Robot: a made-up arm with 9 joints.
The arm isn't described. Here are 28 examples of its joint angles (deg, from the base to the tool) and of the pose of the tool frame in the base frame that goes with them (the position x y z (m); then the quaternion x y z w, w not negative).
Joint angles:
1: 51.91 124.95 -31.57 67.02 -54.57 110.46 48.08 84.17 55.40
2: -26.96 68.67 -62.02 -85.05 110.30 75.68 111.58 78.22 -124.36
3: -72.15 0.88 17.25 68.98 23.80 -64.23 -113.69 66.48 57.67
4: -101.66 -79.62 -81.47 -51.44 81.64 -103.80 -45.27 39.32 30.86
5: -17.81 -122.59 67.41 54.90 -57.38 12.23 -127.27 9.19 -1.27
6: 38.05 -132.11 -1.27 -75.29 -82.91 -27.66 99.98 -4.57 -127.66
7: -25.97 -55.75 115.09 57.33 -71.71 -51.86 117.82 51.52 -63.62
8: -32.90 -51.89 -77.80 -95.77 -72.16 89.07 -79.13 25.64 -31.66
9: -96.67 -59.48 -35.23 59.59 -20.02 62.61 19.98 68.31 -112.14
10: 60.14 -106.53 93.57 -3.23 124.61 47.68 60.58 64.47 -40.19
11: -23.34 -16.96 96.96 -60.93 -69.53 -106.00 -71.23 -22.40 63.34
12: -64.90 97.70 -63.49 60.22 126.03 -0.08 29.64 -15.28 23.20
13: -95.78 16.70 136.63 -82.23 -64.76 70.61 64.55 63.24 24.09
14: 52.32 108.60 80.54 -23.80 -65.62 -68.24 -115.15 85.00 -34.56
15: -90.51 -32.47 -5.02 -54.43 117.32 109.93 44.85 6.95 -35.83
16: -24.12 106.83 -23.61 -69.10 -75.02 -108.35 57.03 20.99 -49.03
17: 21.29 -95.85 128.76 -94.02 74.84 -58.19 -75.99 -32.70 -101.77
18: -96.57 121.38 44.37 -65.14 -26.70 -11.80 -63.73 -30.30 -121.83
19: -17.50 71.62 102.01 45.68 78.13 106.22 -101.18 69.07 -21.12
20: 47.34 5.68 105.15 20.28 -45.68 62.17 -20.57 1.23 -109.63
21: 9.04 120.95 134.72 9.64 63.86 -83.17 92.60 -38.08 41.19
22: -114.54 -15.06 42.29 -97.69 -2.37 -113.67 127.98 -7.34 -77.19
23: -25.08 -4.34 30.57 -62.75 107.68 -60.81 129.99 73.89 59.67
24: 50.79 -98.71 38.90 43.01 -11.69 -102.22 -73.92 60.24 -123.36
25: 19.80 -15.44 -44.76 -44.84 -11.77 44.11 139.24 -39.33 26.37
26: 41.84 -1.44 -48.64 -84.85 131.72 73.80 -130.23 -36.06 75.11
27: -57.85 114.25 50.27 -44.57 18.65 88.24 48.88 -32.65 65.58
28: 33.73 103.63 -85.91 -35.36 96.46 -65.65 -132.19 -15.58 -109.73
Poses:
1: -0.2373 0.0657 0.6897 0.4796 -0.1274 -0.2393 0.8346
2: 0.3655 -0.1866 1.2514 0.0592 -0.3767 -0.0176 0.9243
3: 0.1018 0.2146 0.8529 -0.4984 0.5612 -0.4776 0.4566
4: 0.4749 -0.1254 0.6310 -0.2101 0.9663 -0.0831 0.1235
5: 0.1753 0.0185 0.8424 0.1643 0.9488 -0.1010 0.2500
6: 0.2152 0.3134 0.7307 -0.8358 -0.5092 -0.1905 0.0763
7: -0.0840 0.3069 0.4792 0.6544 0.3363 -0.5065 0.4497
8: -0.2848 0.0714 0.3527 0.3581 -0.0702 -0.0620 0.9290
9: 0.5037 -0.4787 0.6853 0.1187 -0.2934 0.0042 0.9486
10: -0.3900 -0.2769 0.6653 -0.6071 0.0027 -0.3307 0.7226
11: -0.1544 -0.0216 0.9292 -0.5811 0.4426 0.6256 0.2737
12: -0.0353 0.5402 0.6945 -0.2641 -0.0612 -0.2707 0.9237
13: 0.0788 0.3602 0.6038 0.8540 -0.3508 0.2888 0.2533
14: -0.2690 -0.2612 0.6869 -0.4896 -0.7360 -0.4642 0.0561
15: 0.4304 -0.2625 0.4172 0.3411 -0.1795 -0.9214 0.0486
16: 0.4065 0.4829 0.9040 0.8088 -0.2870 -0.2078 0.4694
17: 0.0231 0.1295 0.5630 0.6491 -0.4105 0.0929 0.6337
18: 0.2932 0.2357 0.9084 -0.8421 -0.4353 0.2928 0.1252
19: -0.0903 0.2849 0.9529 0.8741 -0.3021 0.3764 0.0544
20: -0.0453 0.2841 0.4728 0.5007 0.3472 -0.6036 0.5142
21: -0.0876 -0.3849 0.6632 -0.5993 -0.2785 0.5097 0.5509
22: 0.5145 -0.0376 0.4458 0.5540 -0.1883 -0.4907 0.6457
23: 0.0712 -0.0699 0.2120 0.3363 -0.8055 0.2265 0.4321
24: -0.0736 0.0297 0.7856 -0.5160 0.0578 -0.7619 0.3872
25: -0.0495 -0.0010 0.9510 0.6079 0.7149 0.1580 0.3072
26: 0.0579 0.4397 0.9488 0.0858 0.7922 0.3109 0.5182
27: 0.1837 0.2069 1.1265 -0.1070 0.6104 0.4963 0.6080
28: 0.3487 -0.2683 0.7051 -0.3131 0.2058 -0.3366 0.8639
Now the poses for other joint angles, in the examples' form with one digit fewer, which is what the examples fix.
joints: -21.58 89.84 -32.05 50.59 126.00 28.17 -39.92 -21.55 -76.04
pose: 0.218 0.320 0.656 0.214 0.028 -0.572 0.791
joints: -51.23 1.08 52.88 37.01 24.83 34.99 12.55 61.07 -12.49
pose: -0.447 -0.187 0.491 0.711 0.302 0.529 0.351
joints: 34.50 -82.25 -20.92 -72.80 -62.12 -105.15 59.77 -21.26 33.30
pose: -0.055 0.557 0.311 -0.603 0.503 -0.443 0.432
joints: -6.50 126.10 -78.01 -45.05 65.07 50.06 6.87 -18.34 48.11
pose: 0.523 0.274 0.991 0.223 0.363 -0.502 0.752
